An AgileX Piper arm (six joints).
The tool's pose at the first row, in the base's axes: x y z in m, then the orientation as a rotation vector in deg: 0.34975 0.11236 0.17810 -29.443 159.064 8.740
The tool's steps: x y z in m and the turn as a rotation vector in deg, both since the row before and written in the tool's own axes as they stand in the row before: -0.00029 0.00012 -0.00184 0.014 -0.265 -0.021; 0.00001 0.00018 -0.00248 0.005 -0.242 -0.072; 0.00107 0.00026 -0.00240 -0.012 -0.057 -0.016; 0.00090 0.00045 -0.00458 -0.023 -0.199 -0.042; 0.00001 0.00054 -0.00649 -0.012 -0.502 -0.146; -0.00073 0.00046 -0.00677 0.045 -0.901 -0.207; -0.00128 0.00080 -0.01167 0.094 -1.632 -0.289; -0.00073 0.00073 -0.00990 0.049 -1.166 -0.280; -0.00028 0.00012 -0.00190 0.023 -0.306 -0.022; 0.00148 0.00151 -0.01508 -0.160 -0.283 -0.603
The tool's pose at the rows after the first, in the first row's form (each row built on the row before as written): 0.34944 0.11227 0.17994 -29.412 158.799 8.773; 0.34865 0.11204 0.18229 -29.458 158.542 8.802; 0.34691 0.11154 0.18421 -29.471 158.483 8.827; 0.34461 0.11091 0.18825 -29.492 158.278 8.892; 0.34248 0.11034 0.19438 -29.587 157.747 8.982; 0.34090 0.10988 0.20100 -29.663 156.807 9.064; 0.33801 0.10904 0.21238 -29.675 155.129 9.215; 0.33497 0.10818 0.22182 -29.784 153.909 9.325; 0.33448 0.10803 0.22367 -29.740 153.604 9.354; 0.32714 0.10611 0.23687 -30.530 153.154 9.460
